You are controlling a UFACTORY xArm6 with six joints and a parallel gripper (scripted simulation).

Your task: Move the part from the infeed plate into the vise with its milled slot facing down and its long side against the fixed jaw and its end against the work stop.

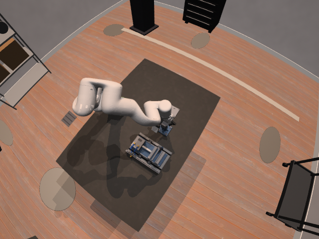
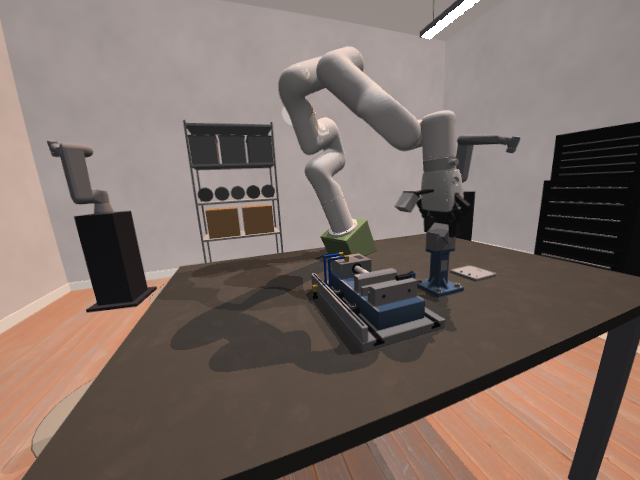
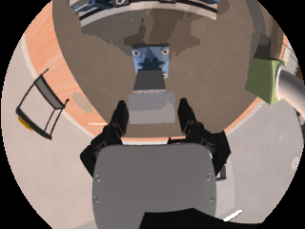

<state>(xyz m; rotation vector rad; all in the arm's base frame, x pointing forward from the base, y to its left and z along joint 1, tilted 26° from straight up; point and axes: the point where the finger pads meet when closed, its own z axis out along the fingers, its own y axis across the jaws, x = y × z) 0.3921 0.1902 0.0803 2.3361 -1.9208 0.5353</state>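
The part is 10 mm to the left of my hand and 10 mm below it. From my hand the other things lie so: air cylinder 60 mm behind, 240 mm to the right, 90 mm below; grey rail 50 mm ahead, 320 mm to the right, 130 mm below.
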